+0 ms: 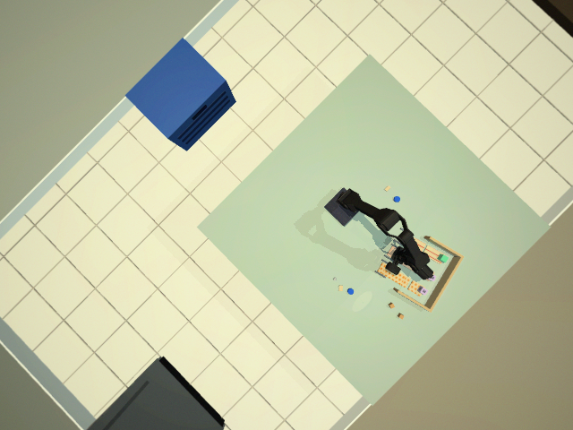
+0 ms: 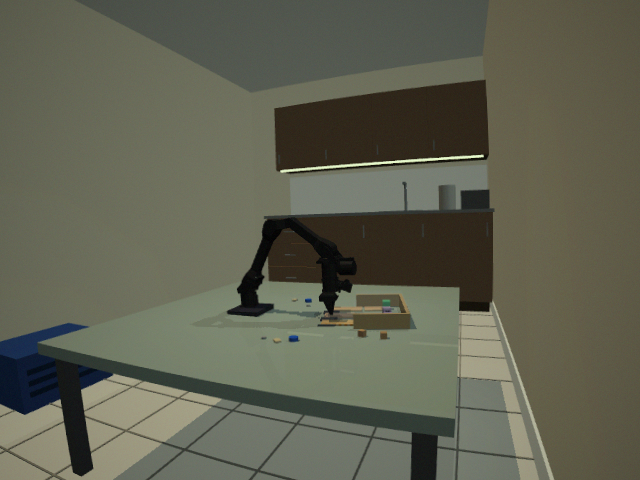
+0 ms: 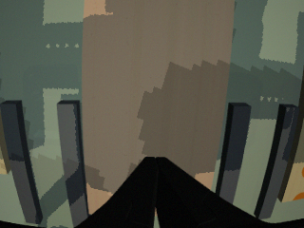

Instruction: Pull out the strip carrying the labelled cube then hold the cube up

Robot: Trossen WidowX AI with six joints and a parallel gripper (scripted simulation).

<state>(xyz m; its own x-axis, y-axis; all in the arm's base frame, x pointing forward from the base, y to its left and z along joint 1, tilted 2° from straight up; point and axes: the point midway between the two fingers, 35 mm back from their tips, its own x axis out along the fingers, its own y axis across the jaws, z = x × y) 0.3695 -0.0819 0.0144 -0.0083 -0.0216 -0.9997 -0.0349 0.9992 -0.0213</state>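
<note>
My gripper tip is now 10 cm short of the plain strip.
</note>
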